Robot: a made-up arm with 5 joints. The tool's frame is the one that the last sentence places. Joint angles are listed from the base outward.
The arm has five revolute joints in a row. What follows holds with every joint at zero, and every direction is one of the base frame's.
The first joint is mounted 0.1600 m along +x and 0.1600 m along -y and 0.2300 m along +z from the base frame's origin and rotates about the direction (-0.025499, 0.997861, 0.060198).
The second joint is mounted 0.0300 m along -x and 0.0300 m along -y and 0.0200 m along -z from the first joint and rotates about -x.
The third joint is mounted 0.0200 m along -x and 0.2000 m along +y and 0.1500 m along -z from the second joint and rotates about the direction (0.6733, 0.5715, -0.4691).
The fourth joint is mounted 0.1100 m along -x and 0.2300 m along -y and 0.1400 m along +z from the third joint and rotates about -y.
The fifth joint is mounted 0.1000 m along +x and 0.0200 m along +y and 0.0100 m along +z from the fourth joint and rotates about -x.
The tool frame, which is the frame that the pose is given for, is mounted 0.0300 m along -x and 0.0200 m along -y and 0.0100 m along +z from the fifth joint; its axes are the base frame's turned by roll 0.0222, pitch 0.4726 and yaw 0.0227 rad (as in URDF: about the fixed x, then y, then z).
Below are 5 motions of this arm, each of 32 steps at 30 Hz.
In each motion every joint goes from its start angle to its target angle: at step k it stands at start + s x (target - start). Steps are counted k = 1, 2, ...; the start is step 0. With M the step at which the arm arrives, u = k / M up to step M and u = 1 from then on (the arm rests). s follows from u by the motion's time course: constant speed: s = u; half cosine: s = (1 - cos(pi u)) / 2; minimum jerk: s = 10 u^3 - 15 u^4 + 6 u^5.
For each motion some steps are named. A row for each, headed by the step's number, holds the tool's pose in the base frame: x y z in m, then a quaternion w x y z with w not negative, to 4 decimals.
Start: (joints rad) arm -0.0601 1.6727 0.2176 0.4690 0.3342
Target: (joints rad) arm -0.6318 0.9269 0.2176 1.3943 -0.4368
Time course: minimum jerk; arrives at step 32
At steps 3, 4, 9, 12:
3: 0.0475 -0.1673 0.2471 0.6117 -0.7751 -0.0475 -0.1513
4: 0.0470 -0.1672 0.2467 0.6168 -0.7710 -0.0513 -0.1499
9: 0.0403 -0.1664 0.2413 0.6815 -0.7127 -0.1064 -0.1274
12: 0.0329 -0.1666 0.2344 0.7384 -0.6445 -0.1735 -0.0962

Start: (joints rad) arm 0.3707 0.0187 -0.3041 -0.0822 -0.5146
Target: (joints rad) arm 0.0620 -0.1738 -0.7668 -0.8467 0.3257
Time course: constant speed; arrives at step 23
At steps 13, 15, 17, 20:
13: 0.0804 -0.1740 0.2680 0.8976 -0.1562 0.4062 0.0707
15: 0.0792 -0.1709 0.2671 0.8887 -0.2017 0.4068 0.0639
17: 0.0778 -0.1678 0.2661 0.8778 -0.2467 0.4067 0.0563
20: 0.0755 -0.1634 0.2643 0.8577 -0.3129 0.4056 0.0439

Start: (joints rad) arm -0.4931 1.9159 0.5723 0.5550 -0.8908
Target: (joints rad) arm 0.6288 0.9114 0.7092 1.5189 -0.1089
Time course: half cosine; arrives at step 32
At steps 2, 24, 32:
2: 0.0210 -0.2110 0.2260 0.9181 -0.3335 -0.1932 -0.0919
24: 0.0234 -0.2417 0.3449 0.9537 -0.2725 -0.1005 0.0781
32: 0.0305 -0.2471 0.3662 0.9602 -0.2604 -0.0870 0.0517

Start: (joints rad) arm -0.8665 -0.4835 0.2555 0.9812 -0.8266
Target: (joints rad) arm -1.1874 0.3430 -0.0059 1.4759 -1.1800
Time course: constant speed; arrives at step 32
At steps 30, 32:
30: 0.0607 -0.1893 0.1102 0.4821 -0.1046 -0.7076 0.5059
32: 0.0611 -0.1833 0.1073 0.4736 -0.1455 -0.6999 0.5145

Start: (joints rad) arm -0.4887 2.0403 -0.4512 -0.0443 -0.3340
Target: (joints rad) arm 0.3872 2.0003 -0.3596 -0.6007 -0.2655
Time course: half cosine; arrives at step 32
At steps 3, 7, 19, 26, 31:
3: 0.1049 -0.1458 0.1395 0.5391 -0.7960 0.0752 -0.2649
7: 0.0977 -0.1490 0.1480 0.5363 -0.7977 0.0990 -0.2574
19: 0.0738 -0.1688 0.2050 0.4900 -0.8107 0.2379 -0.2145
26: 0.0736 -0.1794 0.2359 0.4460 -0.8192 0.3050 -0.1923
31: 0.0751 -0.1826 0.2451 0.4300 -0.8220 0.3242 -0.1855

